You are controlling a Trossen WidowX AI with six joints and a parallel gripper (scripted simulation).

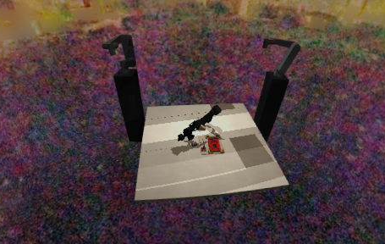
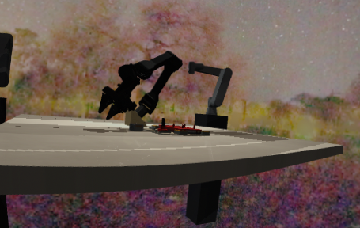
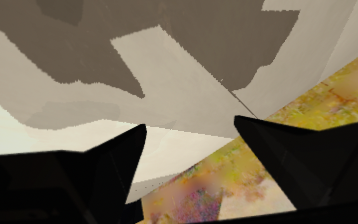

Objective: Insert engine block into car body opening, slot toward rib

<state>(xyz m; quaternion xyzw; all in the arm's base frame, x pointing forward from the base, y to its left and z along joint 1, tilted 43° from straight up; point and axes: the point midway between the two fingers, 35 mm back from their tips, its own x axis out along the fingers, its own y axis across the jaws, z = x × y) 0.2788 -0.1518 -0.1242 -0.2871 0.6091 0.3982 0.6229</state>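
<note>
Now: the grey engine block 140 mm to the left of my gripper tip, 30 mm below it and 20 mm ahead of it.
</note>
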